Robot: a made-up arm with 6 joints. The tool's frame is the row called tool. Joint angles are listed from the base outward.
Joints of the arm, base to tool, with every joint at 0 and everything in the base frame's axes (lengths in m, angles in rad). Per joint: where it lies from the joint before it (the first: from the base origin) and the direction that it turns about. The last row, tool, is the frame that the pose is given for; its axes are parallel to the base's.
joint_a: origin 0 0 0.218 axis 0 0 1
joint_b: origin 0 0 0 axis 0 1 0
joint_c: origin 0 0 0.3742 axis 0 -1 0
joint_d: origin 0 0 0 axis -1 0 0
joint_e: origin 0.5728 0 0 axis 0 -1 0
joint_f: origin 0 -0.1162 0 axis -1 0 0
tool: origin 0 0 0
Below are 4 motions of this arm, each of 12 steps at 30 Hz.
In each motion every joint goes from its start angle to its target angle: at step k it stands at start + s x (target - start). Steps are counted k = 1, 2, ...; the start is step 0. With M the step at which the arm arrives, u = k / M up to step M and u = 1 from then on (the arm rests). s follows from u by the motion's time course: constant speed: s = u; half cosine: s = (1 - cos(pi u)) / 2; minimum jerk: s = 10 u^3 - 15 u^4 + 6 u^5.
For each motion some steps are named. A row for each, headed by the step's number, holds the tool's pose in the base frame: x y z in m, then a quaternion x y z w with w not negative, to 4 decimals.
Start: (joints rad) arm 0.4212 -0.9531 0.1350 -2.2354 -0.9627 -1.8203
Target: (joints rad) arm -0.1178 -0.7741 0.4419 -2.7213 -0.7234 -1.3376
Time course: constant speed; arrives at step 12
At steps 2, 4, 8, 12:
2: 0.0056 0.0853 0.9186 -0.5137 -0.6649 -0.5051 0.1973
4: 0.0025 0.0887 0.9372 -0.5316 -0.6190 -0.5456 0.1909
8: -0.0025 0.0971 0.9729 -0.5621 -0.5238 -0.6167 0.1715
12: -0.0055 0.1075 1.0062 -0.5855 -0.4265 -0.6740 0.1448

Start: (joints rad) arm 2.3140 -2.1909 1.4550 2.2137 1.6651 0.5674
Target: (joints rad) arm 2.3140 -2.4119 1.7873 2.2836 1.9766 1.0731
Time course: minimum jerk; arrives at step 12
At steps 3, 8, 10, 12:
3: 0.4456 -0.5888 -0.3897 -0.1807 -0.2881 -0.7973 0.4987
8: 0.3018 -0.4388 -0.5645 -0.3642 -0.0362 -0.8157 0.4481
10: 0.2600 -0.3949 -0.5971 -0.4089 0.0247 -0.8048 0.4295
12: 0.2513 -0.3858 -0.6031 -0.4179 0.0368 -0.8019 0.4254

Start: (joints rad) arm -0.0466 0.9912 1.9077 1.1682 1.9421 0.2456
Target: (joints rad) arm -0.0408 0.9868 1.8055 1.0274 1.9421 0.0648
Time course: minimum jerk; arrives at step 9
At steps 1, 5, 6, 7, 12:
1: 0.5747 -0.0725 0.9422 -0.5103 -0.8413 0.1667 0.0629
5: 0.6068 -0.0807 0.9241 -0.4689 -0.8506 0.2053 0.1198
6: 0.6168 -0.0831 0.9179 -0.4549 -0.8527 0.2174 0.1371
7: 0.6239 -0.0848 0.9133 -0.4446 -0.8539 0.2259 0.1492
12: 0.6279 -0.0858 0.9106 -0.4385 -0.8545 0.2308 0.1560

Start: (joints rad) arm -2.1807 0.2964 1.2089 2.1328 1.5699 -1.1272
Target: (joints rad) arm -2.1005 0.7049 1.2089 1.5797 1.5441 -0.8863
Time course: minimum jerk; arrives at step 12
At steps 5, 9, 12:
5: -0.2365 -0.4358 1.0337 -0.5175 0.3451 -0.2506 0.7418
9: -0.3313 -0.5702 0.9097 -0.5377 0.1832 -0.2285 0.7907
12: -0.3467 -0.5942 0.8814 -0.5389 0.1520 -0.2293 0.7962

